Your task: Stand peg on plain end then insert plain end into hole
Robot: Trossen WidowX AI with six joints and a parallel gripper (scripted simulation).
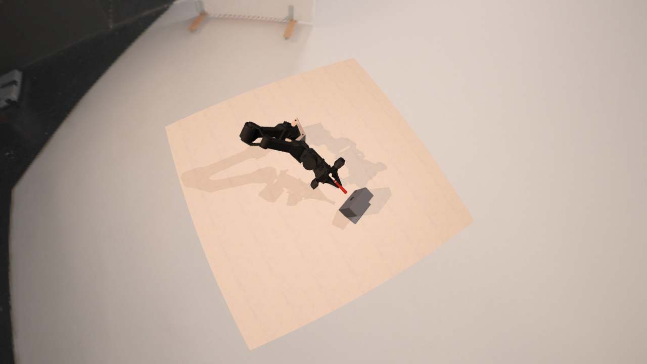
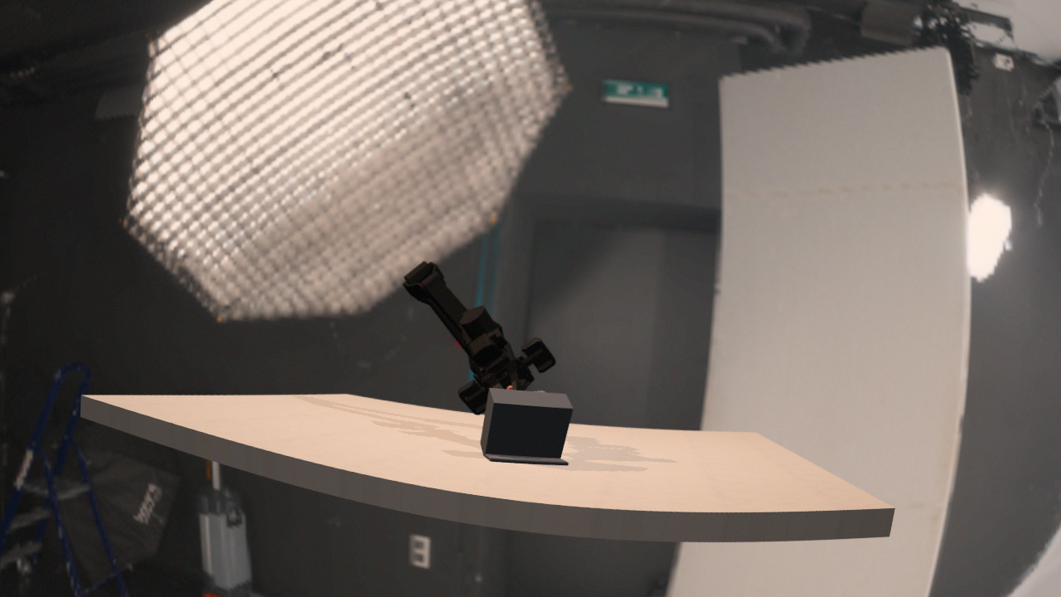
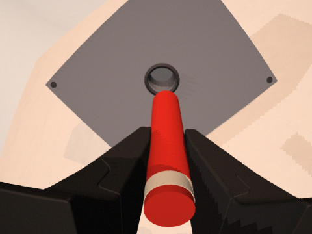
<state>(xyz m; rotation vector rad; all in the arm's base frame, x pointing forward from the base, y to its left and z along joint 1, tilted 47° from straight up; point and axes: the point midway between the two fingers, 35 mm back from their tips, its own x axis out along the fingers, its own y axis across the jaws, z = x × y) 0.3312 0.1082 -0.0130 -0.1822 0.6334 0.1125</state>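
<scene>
The dark grey sloped panel is 80 mm ahead of my gripper tip, 50 mm to the left of it and 40 mm below it. From my gripper tip the other things lie so: red peg 10 mm behind, 10 mm to the right, 10 mm above.
</scene>
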